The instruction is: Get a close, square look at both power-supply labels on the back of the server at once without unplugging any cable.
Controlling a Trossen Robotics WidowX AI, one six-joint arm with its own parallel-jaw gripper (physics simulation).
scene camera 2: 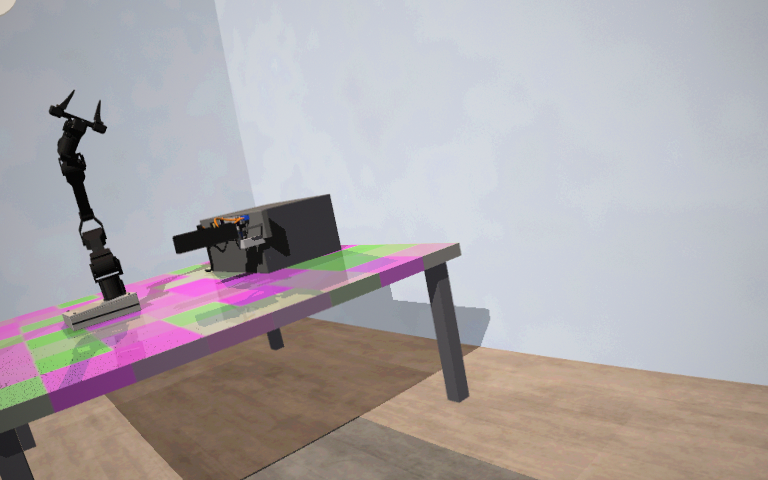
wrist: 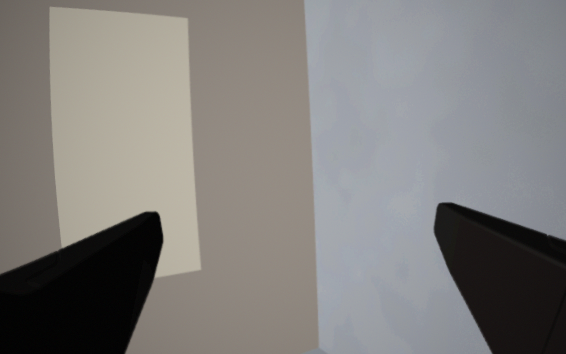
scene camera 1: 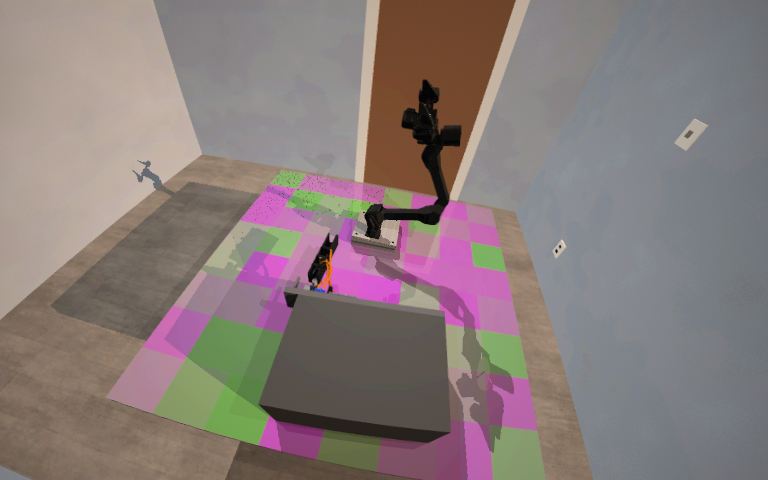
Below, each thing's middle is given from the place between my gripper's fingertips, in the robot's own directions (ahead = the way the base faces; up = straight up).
I see the black bar (scene camera 2: 213,235) 520 mm below my hand, 230 mm ahead of it and 220 mm to the right of it.
